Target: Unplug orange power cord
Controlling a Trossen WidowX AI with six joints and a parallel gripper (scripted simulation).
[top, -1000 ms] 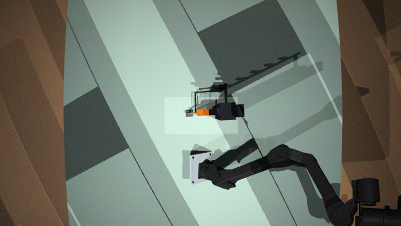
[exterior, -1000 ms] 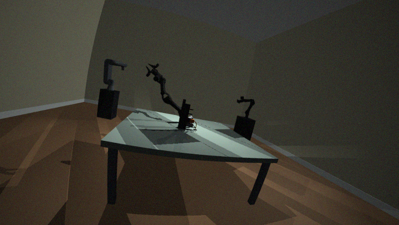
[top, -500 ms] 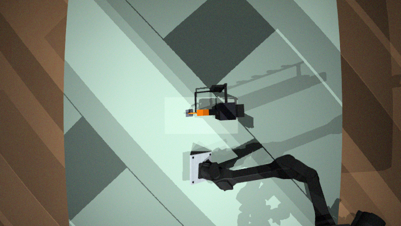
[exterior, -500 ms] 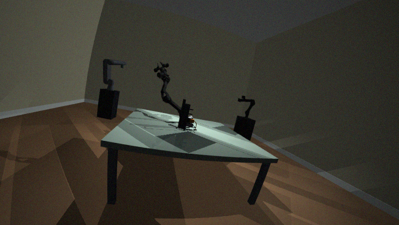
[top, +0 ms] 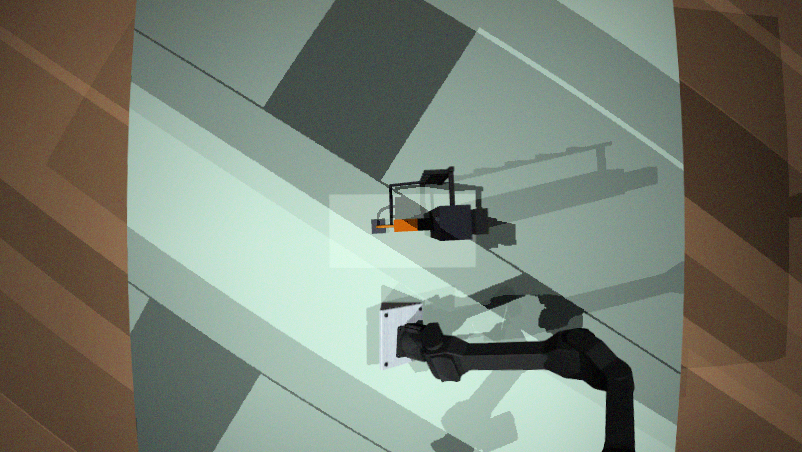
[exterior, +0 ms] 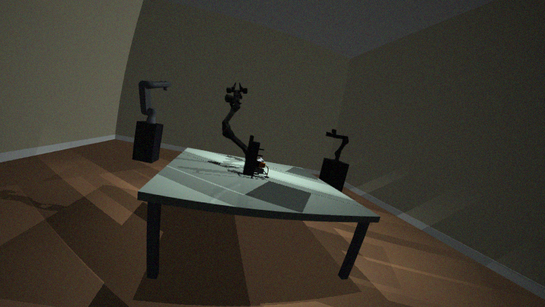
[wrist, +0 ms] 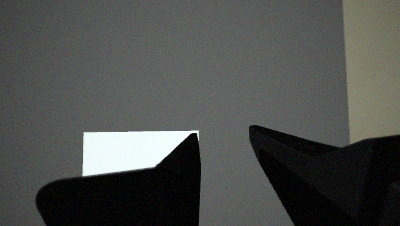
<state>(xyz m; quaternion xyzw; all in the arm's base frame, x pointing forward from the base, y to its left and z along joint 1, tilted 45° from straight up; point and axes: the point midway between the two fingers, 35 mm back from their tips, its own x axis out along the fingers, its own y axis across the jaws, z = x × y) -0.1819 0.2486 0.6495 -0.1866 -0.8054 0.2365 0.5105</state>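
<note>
Right now the orange plug is 62 cm below my gripper tip, 41 cm ahead of it and 29 cm to the left of it. Also, from my gripper tip: power strip 59 cm below, 42 cm ahead, 22 cm to the left.
</note>
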